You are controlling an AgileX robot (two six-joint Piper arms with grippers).
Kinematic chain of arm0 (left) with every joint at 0, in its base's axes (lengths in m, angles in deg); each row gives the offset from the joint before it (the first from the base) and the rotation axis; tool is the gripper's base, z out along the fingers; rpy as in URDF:
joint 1: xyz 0 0 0.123 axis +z
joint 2: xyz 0 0 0 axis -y
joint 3: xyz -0.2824 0 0.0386 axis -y
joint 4: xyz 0.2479 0 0.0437 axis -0.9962 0 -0.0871
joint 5: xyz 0 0 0 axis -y
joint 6: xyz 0.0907 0 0.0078 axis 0.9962 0 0.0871
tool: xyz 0 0 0 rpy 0 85 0
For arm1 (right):
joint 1: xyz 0 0 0.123 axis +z
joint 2: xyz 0 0 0 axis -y
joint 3: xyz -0.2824 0 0.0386 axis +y
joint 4: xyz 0.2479 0 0.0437 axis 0.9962 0 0.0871
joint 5: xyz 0 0 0 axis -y
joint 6: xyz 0.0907 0 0.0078 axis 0.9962 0 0.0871
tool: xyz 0 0 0 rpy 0 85 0
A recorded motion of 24 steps. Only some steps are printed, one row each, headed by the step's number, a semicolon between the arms.
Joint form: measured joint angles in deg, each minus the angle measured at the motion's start. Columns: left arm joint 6, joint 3, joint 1, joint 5, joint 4, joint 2; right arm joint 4, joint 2, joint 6, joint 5, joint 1, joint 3.
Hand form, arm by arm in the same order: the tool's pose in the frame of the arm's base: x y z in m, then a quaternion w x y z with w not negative. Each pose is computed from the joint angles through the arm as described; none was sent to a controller.
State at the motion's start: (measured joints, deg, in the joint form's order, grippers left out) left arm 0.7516 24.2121 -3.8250 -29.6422 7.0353 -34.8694; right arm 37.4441 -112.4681 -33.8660 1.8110 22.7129 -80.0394
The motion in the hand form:
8: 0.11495 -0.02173 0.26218 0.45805 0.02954 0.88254 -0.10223; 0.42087 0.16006 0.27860 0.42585 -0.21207 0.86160 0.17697
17: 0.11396 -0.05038 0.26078 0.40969 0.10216 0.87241 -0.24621; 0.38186 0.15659 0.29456 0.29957 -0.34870 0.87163 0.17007
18: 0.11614 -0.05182 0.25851 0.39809 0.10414 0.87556 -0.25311; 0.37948 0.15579 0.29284 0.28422 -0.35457 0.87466 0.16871
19: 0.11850 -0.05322 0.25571 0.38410 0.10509 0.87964 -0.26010; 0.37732 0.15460 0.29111 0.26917 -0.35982 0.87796 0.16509
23: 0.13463 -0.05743 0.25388 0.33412 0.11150 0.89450 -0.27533; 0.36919 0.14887 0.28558 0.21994 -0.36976 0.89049 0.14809
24: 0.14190 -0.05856 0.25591 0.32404 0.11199 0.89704 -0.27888; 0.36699 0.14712 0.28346 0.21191 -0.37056 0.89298 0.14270
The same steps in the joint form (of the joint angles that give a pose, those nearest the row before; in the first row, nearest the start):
8: 10.18 0.00 -0.01 -0.39 10.82 0.00; -0.72 2.79 -2.21 -27.70 -4.93 -9.36
17: 35.42 0.00 0.00 -9.55 40.72 -3.52; -8.94 7.18 -4.99 -50.45 -4.95 -10.42
18: 36.25 0.00 0.00 -10.25 41.68 -4.76; -9.79 7.18 -4.66 -52.25 -4.95 -10.42
19: 36.86 0.00 0.00 -11.05 42.46 -6.15; -10.91 7.18 -4.17 -53.93 -4.95 -10.42
23: 37.58 2.76 0.00 -14.16 42.94 -12.92; -15.06 7.54 -1.91 -58.97 -4.95 -9.87
24: 37.65 4.26 0.00 -14.78 43.06 -15.22; -15.96 7.81 -1.52 -59.38 -4.95 -9.20

